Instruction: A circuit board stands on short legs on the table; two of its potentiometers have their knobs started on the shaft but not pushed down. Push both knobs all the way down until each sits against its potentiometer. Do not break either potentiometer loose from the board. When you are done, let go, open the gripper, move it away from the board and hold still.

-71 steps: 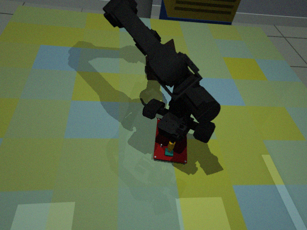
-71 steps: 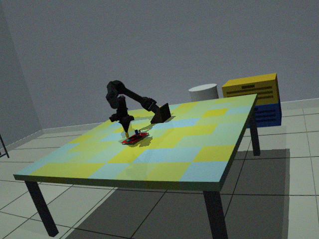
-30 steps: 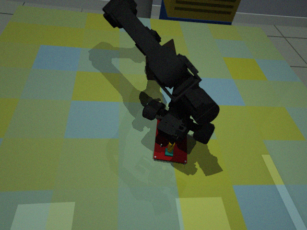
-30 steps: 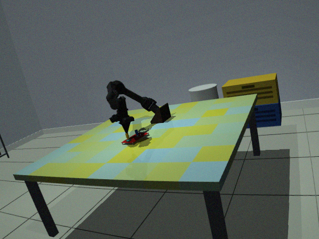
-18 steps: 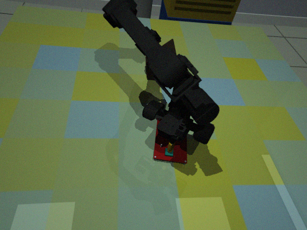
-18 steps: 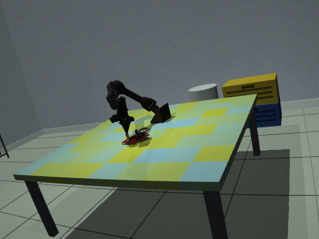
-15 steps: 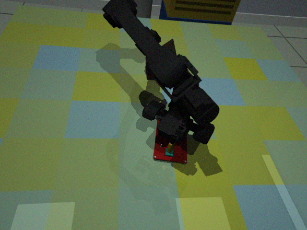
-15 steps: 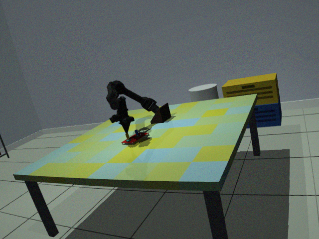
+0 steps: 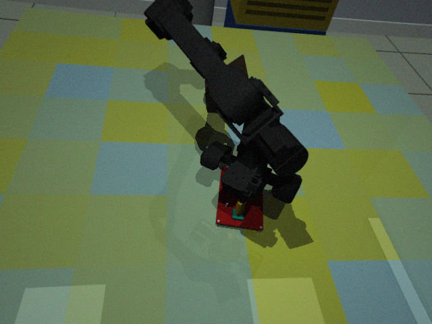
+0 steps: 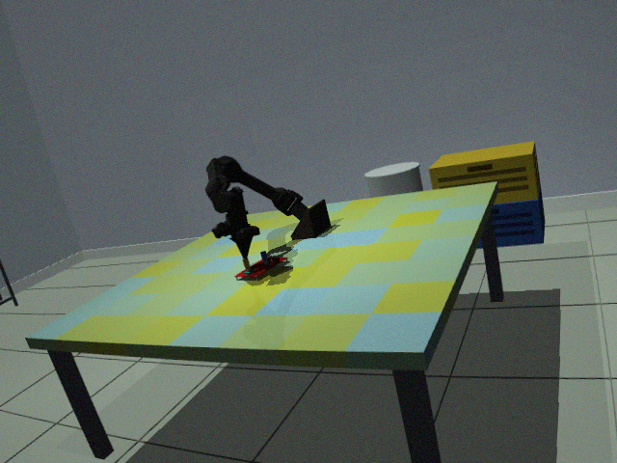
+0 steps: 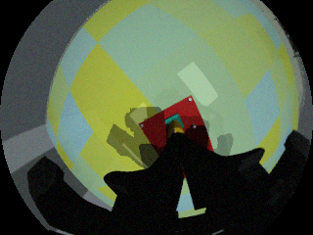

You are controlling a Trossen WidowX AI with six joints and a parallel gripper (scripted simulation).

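Right now the yellow knob is 10 mm below my gripper tip. From my gripper tip the other things lie so: blue knob (50 mm behind, 40 mm to the left, 10 mm below).
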